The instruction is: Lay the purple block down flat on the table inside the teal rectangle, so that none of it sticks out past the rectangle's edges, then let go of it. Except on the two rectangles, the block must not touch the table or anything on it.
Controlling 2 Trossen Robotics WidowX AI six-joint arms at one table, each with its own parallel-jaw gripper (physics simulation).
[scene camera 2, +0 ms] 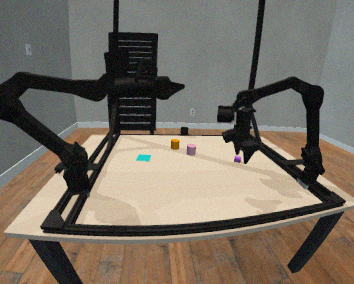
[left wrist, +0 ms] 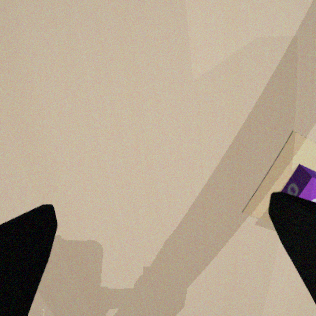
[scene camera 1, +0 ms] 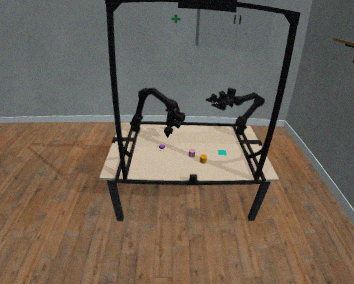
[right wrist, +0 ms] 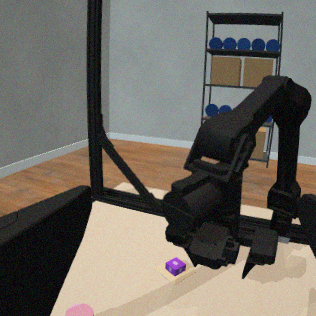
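Where they show: left gripper, between the fingertips: (scene camera 2: 241, 159) (left wrist: 164, 210) (scene camera 1: 168, 134) (right wrist: 218, 271); right gripper, between the fingertips: (scene camera 2: 177, 85) (scene camera 1: 208, 102) (right wrist: 198, 201); left arm's base, origin of its link: (scene camera 2: 307, 180) (scene camera 1: 135, 129) (right wrist: 278, 229); right arm's base, origin of its link: (scene camera 2: 78, 188) (scene camera 1: 240, 133).
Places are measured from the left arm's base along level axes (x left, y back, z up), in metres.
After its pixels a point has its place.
The purple block (scene camera 1: 162, 147) @(x -0.222, y -0.261, z -0.006 m) (scene camera 2: 237, 159) @(x -0.197, y -0.262, z -0.003 m) (left wrist: 303, 181) @(x -0.199, y -0.271, z -0.004 m) (right wrist: 175, 266) @(x -0.204, y -0.267, z 0.000 m) rests on a pale yellow rectangle (left wrist: 265, 194) @(x -0.181, y -0.253, z -0.018 m) (right wrist: 187, 274) @(x -0.178, y -0.259, z -0.018 m). In the left wrist view the right-hand finger hides part of it. The teal rectangle (scene camera 1: 222, 152) @(x -0.214, y -0.715, z -0.018 m) (scene camera 2: 144, 158) @(x -0.205, y -0.709, z -0.018 m) lies bare on the table, far from the block. My left gripper (scene camera 1: 168, 133) @(x -0.109, y -0.291, z 0.045 m) (left wrist: 164, 210) @(x -0.109, y -0.291, z 0.045 m) (right wrist: 218, 271) @(x -0.109, y -0.291, z 0.045 m) is open and empty, points down and hangs above the table to one side of the block. My right gripper (scene camera 1: 210, 102) @(x -0.081, y -0.578, z 0.325 m) (scene camera 2: 183, 86) @(x -0.081, y -0.578, z 0.325 m) is open and empty, held high above the table and pointing sideways.
A pink cylinder (scene camera 1: 192, 153) @(x -0.301, y -0.486, z 0.017 m) (scene camera 2: 191, 149) @(x -0.257, y -0.485, z 0.015 m) (right wrist: 80, 310) @(x -0.281, y -0.476, z 0.027 m) and an orange cylinder (scene camera 1: 203, 159) @(x -0.362, y -0.564, z 0.017 m) (scene camera 2: 175, 144) @(x -0.319, y -0.562, z 0.011 m) stand close together between the block and the teal rectangle. A black frame (scene camera 1: 116, 90) @(x -0.587, y -0.079, z 0.575 m) with upright posts surrounds the table.
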